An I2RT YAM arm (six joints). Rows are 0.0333 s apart.
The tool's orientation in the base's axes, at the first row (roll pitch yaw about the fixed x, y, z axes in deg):
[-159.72, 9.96, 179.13]
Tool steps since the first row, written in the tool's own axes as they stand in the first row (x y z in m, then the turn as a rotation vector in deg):
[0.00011, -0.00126, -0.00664, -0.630, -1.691, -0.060]
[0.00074, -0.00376, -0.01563, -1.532, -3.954, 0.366]
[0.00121, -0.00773, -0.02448, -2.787, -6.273, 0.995]
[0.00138, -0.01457, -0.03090, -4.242, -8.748, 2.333]
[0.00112, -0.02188, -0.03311, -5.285, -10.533, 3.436]
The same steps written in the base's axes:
[-0.00124, 0.00114, 0.00655, 0.486, -1.573, 0.742]
[-0.00346, 0.00194, 0.01560, 1.273, -3.856, 1.277]
[-0.00561, 0.00132, 0.02505, 2.435, -6.267, 1.704]
[-0.00729, -0.00285, 0.03328, 3.895, -9.075, 1.565]
[-0.00792, -0.00893, 0.03787, 4.963, -11.148, 1.335]

